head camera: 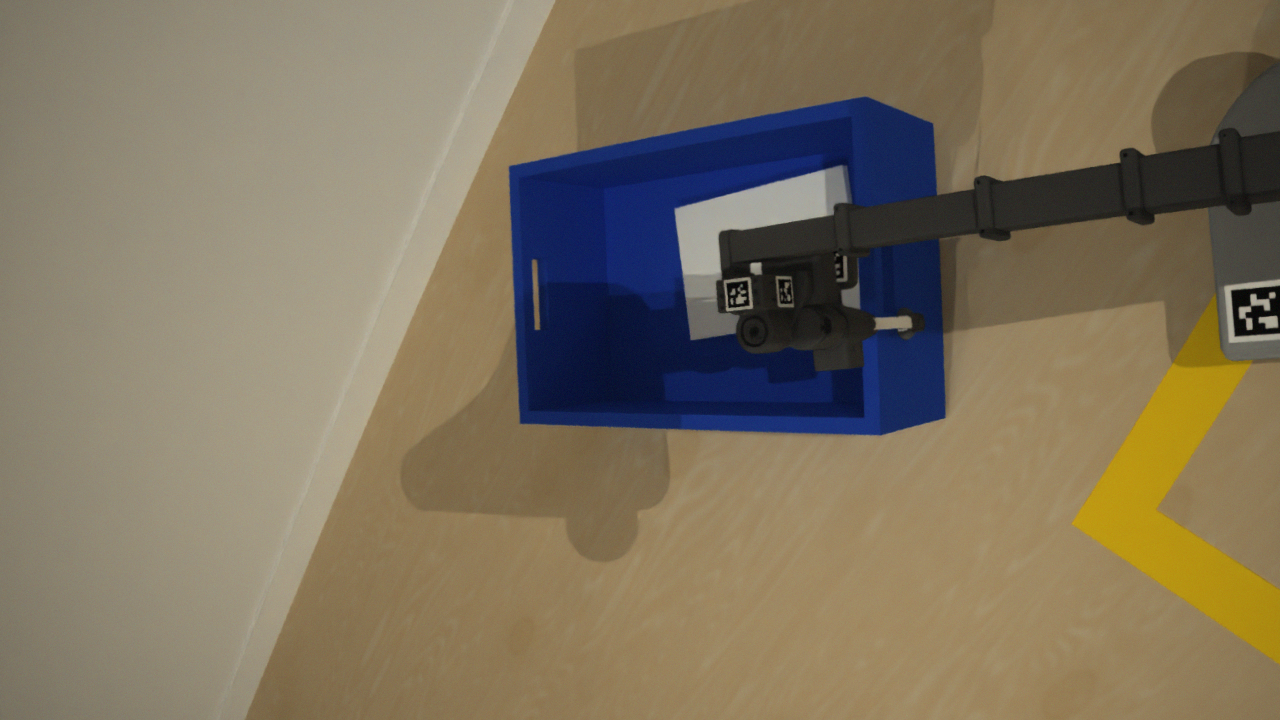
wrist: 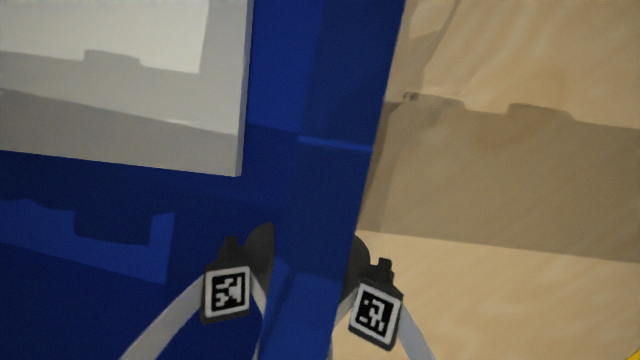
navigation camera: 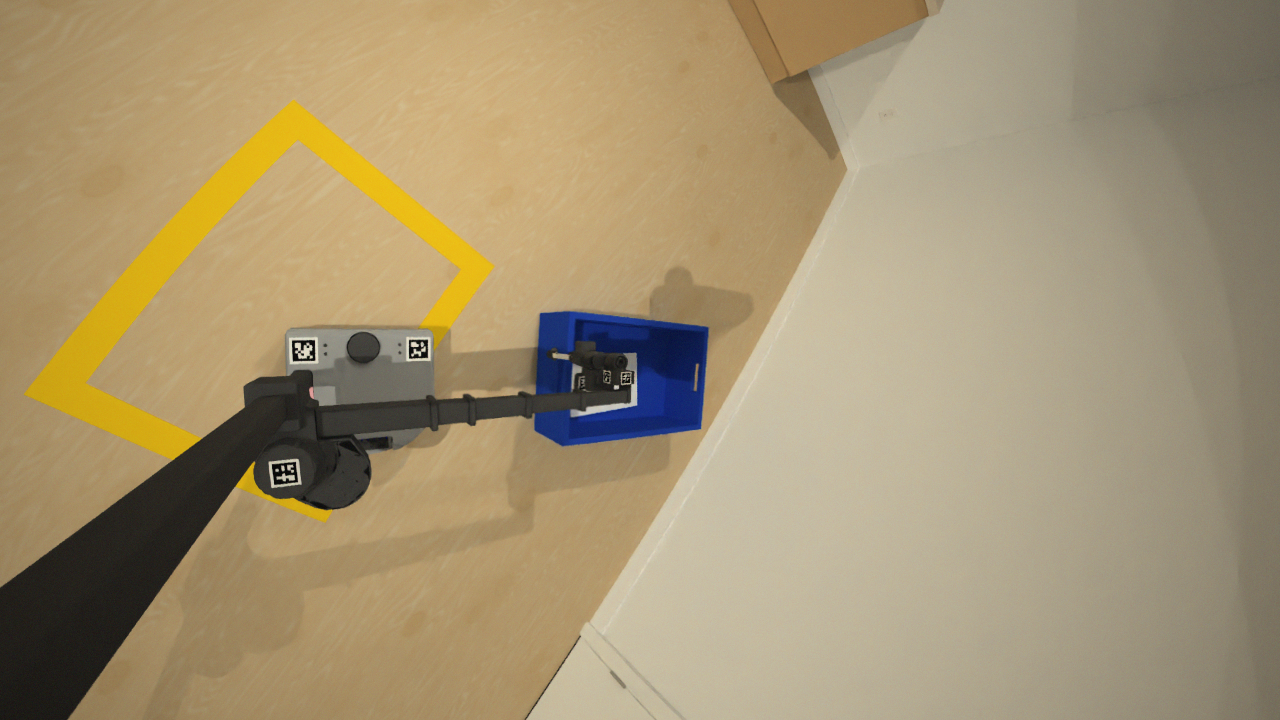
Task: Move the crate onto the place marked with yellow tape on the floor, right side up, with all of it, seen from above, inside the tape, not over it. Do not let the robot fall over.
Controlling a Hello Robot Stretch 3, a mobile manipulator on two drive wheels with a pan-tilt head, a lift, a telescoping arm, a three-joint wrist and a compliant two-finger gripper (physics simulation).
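Pixels of known places: gripper, fingertip midpoint: [navigation camera: 558, 353]; robot's base at its link origin: [navigation camera: 363, 346].
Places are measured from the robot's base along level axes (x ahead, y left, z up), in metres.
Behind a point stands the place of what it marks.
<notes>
The blue crate [head camera: 908, 380] {x 0.048, y -0.534, z 0.131 m} [navigation camera: 556, 331] {x 0.047, y -0.534, z 0.141 m} [wrist: 335, 200] stands right side up on the floor, outside the yellow tape [head camera: 1172, 438] {x 0.143, y -0.249, z 0.000 m} [navigation camera: 192, 210] {x 0.329, y 0.395, z 0.001 m} [wrist: 635, 356]. A white block [head camera: 760, 205] {x -0.220, y -0.785, z 0.034 m} [navigation camera: 604, 410] {x -0.244, y -0.788, z 0.034 m} [wrist: 125, 100] lies inside it, near its short wall on the robot's side. My gripper [head camera: 908, 323] {x -0.022, y -0.550, z 0.128 m} [navigation camera: 554, 355] {x -0.022, y -0.550, z 0.128 m} [wrist: 307, 253] {x -0.022, y -0.550, z 0.128 m} is shut on that short wall, one fingertip inside the crate and one outside. The outer fingertip is partly hidden behind the wall. The far short wall has a handle slot.
My base [head camera: 1244, 241] {x -0.074, y -0.137, z 0.160 m} [navigation camera: 393, 385] {x -0.092, y -0.067, z 0.160 m} stands partly over the taped outline, between its inside and the crate. A pale room wall [head camera: 223, 223] {x -0.287, y -1.540, z 0.475 m} [navigation camera: 1029, 358] {x 0.012, y -1.803, z 1.201 m} runs close behind the crate's far end. A brown box [navigation camera: 841, 35] {x 1.562, y -1.808, z 0.484 m} stands by the wall at the top of the navigation view.
</notes>
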